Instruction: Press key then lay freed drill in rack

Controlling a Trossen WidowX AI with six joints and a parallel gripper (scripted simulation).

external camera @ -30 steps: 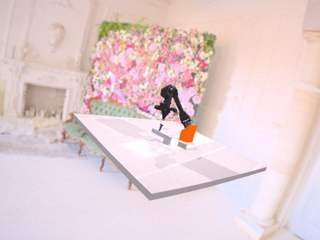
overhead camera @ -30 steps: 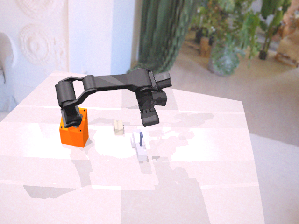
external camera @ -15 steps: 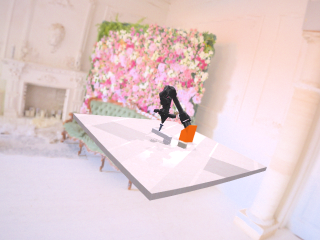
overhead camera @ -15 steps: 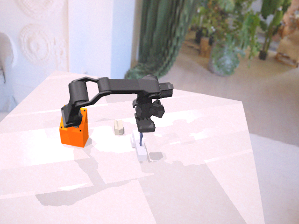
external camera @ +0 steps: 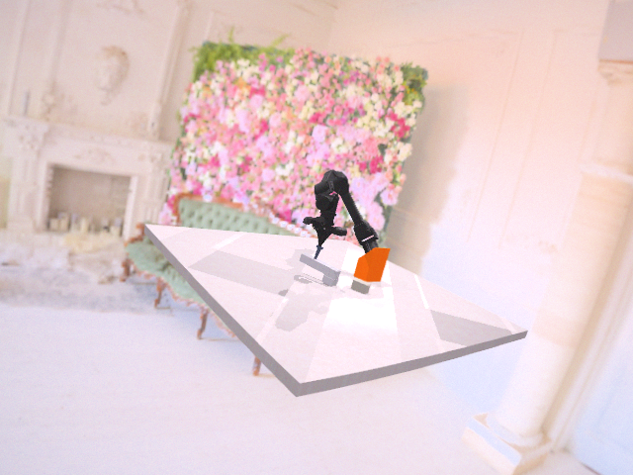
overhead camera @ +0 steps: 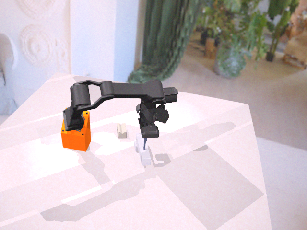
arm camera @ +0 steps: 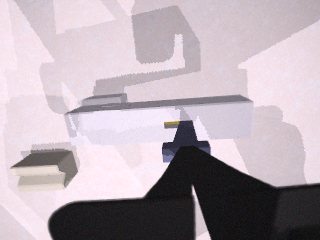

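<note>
Now: the blue key 3 cm below my gripper tip. Round my gripper tip: drill: 8 cm below, 4 cm to the left, 2 cm behind; then housing block: 9 cm below, 2 cm to the left, 1 cm behind.
</note>
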